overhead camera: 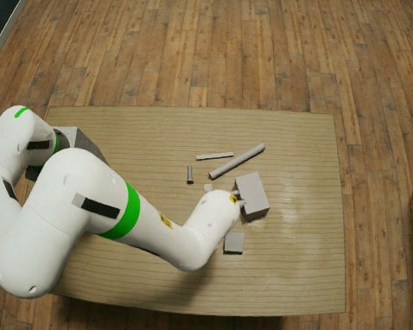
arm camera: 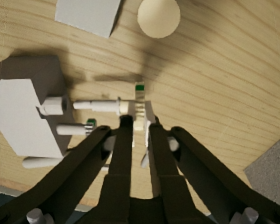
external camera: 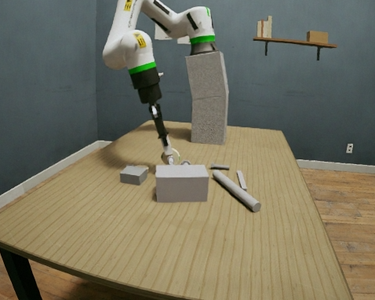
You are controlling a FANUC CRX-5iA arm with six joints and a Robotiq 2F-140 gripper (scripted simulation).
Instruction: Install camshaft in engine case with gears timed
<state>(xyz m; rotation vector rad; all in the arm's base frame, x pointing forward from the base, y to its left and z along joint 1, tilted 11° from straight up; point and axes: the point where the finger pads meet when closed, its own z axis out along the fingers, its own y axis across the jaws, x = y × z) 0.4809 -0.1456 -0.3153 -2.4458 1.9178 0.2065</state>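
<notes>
My gripper is now 100 mm to the left of the tan disc and 100 mm above it. Round my hand: grey block (100 mm to the right, 90 mm below, 90 mm ahead); then small square (140 mm to the left, 110 mm below, 10 mm behind); then short pin (180 mm to the left, 100 mm below, 80 mm behind).
</notes>
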